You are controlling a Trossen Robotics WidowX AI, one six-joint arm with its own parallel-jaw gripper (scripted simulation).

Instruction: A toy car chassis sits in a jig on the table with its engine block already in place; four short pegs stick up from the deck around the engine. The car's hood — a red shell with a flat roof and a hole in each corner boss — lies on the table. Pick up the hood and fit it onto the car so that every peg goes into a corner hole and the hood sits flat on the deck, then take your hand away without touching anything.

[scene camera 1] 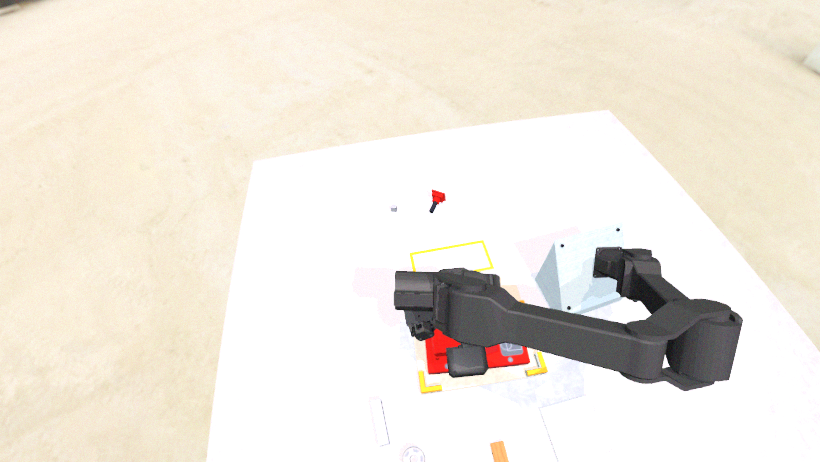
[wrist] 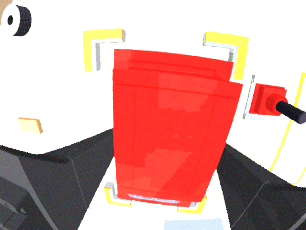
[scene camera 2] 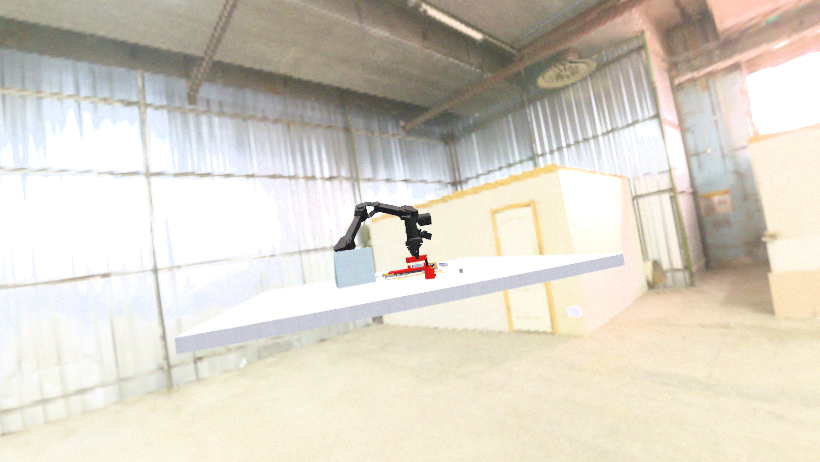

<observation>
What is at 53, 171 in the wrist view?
My gripper.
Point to a red hood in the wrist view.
At 170, 128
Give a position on a jig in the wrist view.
254, 62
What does my gripper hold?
A red hood.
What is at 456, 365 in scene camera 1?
My gripper.
</observation>
